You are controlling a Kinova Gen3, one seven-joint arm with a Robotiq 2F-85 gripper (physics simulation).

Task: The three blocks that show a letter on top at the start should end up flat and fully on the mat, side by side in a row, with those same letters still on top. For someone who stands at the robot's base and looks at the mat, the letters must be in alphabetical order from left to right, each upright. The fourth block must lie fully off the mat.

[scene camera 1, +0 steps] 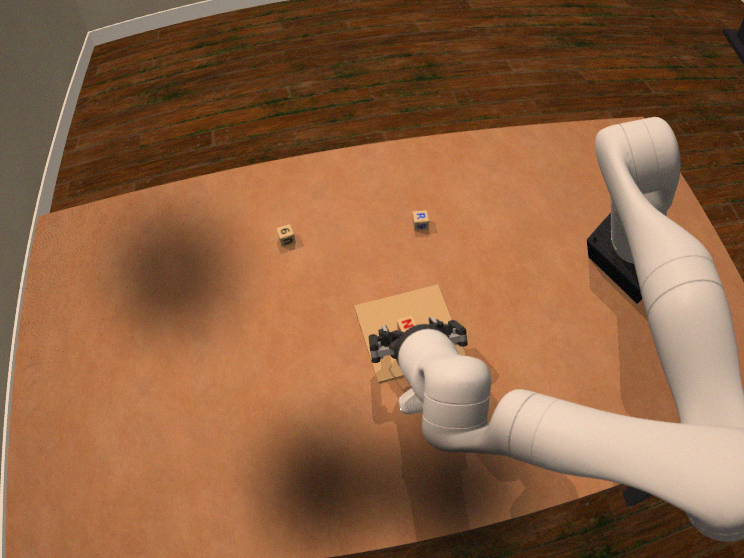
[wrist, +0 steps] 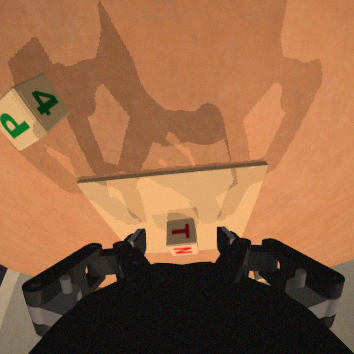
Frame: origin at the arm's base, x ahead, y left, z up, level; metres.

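Where they show: gripper, between the fingertips: (scene camera 1: 408, 327) (wrist: 180, 237).
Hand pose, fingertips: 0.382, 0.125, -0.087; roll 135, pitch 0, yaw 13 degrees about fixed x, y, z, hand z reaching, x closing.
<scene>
After its pixels a point has its place, as x, y, z.
The block with a red N on top (scene camera 1: 406, 323) @(0.384, 0.125, -0.075) (wrist: 182, 235) @(0.380, 0.138, -0.083) lies flat on the tan mat (scene camera 1: 375, 311) @(0.434, 0.090, -0.100) (wrist: 245, 187) @(0.418, 0.188, -0.100); its side facing the wrist camera shows a dark red T. My gripper (scene camera 1: 409, 329) @(0.382, 0.125, -0.087) (wrist: 180, 237) @(0.382, 0.125, -0.087) is open and empty, above the mat. In the wrist view its fingers appear to the left and right of the N block. The block with a green P on top and a green 4 on its side (wrist: 32, 112) @(0.291, 0.235, -0.080) lies off the mat; the arm hides it in the scene view. The block with a blue R on top (scene camera 1: 420, 216) @(0.365, -0.088, -0.078) and the block with a dark 6 on top (scene camera 1: 285, 233) @(0.593, -0.046, -0.079) lie apart, off the mat.
The arm (scene camera 1: 456, 390) @(0.332, 0.352, 0.186) reaches in from the right and covers the mat's near right part in the scene view. The robot's black base (scene camera 1: 612, 264) @(0.045, 0.037, -0.028) stands at the table's right. The table (scene camera 1: 240, 360) @(0.641, 0.187, -0.104) has dark shadow patches at left and front.
</scene>
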